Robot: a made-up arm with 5 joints.
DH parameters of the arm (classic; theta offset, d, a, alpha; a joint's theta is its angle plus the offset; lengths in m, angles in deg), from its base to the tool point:
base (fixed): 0 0.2 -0.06 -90
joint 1: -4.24 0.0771 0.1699 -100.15
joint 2: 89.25 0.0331 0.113 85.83
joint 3: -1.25 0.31 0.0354 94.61
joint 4: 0 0.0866 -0.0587 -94.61
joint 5: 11.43 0.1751 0.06 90
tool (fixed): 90 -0.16 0 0
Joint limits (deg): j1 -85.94..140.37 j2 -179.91..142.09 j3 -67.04..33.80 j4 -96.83..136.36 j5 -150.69..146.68
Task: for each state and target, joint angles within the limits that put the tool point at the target. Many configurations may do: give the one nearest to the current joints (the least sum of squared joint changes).
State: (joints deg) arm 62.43 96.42 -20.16 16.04 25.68
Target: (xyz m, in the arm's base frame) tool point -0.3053 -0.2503 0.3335
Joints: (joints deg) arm 47.15 130.41 -27.10 -30.35 36.56
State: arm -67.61 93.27 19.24 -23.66 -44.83
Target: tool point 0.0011 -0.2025 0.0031
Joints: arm -76.97 97.26 20.15 -63.45 -51.82
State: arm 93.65 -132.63 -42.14 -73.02 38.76
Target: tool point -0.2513 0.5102 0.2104
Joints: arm 73.85 -154.06 -15.69 -78.03 13.49
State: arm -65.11 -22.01 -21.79 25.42 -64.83
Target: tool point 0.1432 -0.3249 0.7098
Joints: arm -57.60 21.06 11.14 6.87 -78.87
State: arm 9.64 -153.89 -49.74 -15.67 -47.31
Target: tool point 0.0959 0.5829 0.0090
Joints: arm 26.11 -113.13 -30.66 -17.00 -33.56
